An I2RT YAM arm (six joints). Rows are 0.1 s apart.
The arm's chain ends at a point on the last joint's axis. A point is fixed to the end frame.
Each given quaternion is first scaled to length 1.
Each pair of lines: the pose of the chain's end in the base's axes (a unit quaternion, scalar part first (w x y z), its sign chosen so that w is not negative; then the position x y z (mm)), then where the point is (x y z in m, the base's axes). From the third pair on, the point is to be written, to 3 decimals.
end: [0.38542, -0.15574, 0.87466, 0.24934, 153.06, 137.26, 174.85]
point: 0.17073 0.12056 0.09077
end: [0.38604, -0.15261, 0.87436, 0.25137, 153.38, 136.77, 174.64]
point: 0.17090 0.12053 0.09044
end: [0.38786, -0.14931, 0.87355, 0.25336, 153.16, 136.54, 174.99]
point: 0.171 0.121 0.091
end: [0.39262, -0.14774, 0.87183, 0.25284, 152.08, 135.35, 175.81]
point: 0.170 0.120 0.092
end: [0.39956, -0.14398, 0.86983, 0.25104, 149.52, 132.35, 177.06]
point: 0.169 0.117 0.093
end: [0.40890, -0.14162, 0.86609, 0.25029, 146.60, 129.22, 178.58]
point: 0.167 0.114 0.095
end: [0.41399, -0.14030, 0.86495, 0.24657, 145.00, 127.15, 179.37]
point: 0.166 0.111 0.096
